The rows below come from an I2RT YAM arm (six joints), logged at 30 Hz.
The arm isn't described. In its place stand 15 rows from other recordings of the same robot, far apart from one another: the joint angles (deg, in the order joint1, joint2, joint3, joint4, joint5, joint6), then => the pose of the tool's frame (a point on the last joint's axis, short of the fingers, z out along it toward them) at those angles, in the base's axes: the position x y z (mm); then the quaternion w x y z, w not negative.
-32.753, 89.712, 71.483, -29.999, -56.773, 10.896 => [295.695, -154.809, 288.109, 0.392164, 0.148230, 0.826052, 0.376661]
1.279, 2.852, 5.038, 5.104, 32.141, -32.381 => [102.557, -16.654, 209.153, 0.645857, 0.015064, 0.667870, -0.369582]
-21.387, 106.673, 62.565, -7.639, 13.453, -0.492 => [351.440, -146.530, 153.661, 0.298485, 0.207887, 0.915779, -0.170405]
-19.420, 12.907, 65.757, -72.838, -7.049, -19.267 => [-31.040, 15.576, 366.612, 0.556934, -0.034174, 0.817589, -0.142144]
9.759, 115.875, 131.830, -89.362, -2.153, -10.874 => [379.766, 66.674, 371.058, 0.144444, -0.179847, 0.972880, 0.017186]
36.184, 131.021, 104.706, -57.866, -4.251, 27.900 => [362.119, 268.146, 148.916, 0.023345, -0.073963, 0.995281, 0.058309]
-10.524, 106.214, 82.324, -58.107, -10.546, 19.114 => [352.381, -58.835, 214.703, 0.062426, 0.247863, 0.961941, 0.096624]
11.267, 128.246, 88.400, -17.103, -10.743, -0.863 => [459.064, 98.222, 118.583, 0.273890, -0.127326, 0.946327, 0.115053]
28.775, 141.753, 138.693, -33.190, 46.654, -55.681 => [498.550, 244.261, 265.561, 0.321532, -0.417946, 0.726814, -0.440090]
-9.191, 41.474, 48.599, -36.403, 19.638, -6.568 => [147.796, -36.034, 325.682, 0.473168, 0.105634, 0.848023, -0.214036]
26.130, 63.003, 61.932, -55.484, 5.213, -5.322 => [186.873, 88.067, 312.815, 0.290578, -0.246711, 0.924454, 0.009071]
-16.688, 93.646, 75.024, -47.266, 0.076, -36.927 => [318.860, -95.639, 255.555, 0.186127, -0.171690, 0.962755, -0.094777]
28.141, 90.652, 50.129, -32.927, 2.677, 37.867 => [247.186, 130.327, 158.882, 0.133258, 0.087218, 0.985472, 0.058988]
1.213, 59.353, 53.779, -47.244, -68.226, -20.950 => [187.056, 37.029, 307.068, 0.351151, -0.326293, 0.735733, 0.478459]
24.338, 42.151, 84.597, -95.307, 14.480, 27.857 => [31.055, 4.278, 413.824, 0.336260, 0.068988, 0.938704, 0.031686]
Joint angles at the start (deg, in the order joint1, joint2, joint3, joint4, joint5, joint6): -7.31 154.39 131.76 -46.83 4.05 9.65
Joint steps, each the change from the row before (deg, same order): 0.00 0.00 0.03 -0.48 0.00 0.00; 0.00 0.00 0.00 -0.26 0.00 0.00; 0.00 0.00 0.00 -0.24 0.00 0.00; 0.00 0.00 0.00 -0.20 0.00 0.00; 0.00 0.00 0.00 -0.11 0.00 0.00; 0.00 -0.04 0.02 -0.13 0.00 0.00; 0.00 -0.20 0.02 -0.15 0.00 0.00; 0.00 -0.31 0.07 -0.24 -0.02 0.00; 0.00 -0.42 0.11 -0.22 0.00 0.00; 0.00 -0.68 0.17 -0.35 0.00 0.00; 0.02 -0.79 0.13 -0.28 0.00 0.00; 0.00 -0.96 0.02 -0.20 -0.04 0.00; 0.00 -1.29 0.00 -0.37 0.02 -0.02; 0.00 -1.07 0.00 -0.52 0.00 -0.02; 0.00 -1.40 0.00 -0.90 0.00 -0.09; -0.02 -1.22 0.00 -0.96 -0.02 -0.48
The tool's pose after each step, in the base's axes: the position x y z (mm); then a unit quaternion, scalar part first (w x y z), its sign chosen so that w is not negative. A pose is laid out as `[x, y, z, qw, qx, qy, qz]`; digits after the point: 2 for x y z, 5 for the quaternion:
[540.18, -71.83, 86.01, 0.17499, 0.15121, 0.97239, -0.03123]
[539.71, -71.77, 85.84, 0.17275, 0.15119, 0.97279, -0.03129]
[539.28, -71.71, 85.68, 0.17069, 0.15117, 0.97315, -0.03134]
[538.93, -71.67, 85.55, 0.16897, 0.15115, 0.97346, -0.03139]
[538.73, -71.64, 85.48, 0.16803, 0.15114, 0.97362, -0.03141]
[538.57, -71.62, 85.87, 0.16743, 0.15114, 0.97372, -0.03143]
[538.44, -71.61, 87.70, 0.16803, 0.15114, 0.97362, -0.03141]
[538.31, -71.58, 90.73, 0.16923, 0.15113, 0.97342, -0.03121]
[538.33, -71.58, 94.97, 0.17189, 0.15115, 0.97295, -0.03114]
[538.28, -71.57, 101.80, 0.17619, 0.15119, 0.97218, -0.03102]
[538.21, -71.37, 109.48, 0.18168, 0.15106, 0.97120, -0.03084]
[537.90, -71.31, 118.20, 0.18836, 0.15105, 0.96994, -0.03032]
[537.01, -71.21, 129.69, 0.19623, 0.15096, 0.96839, -0.03031]
[535.72, -71.04, 139.04, 0.20092, 0.15081, 0.96746, -0.03022]
[533.39, -70.74, 151.04, 0.20517, 0.15007, 0.96668, -0.03026]
[530.80, -70.59, 161.31, 0.20725, 0.14617, 0.96681, -0.03093]

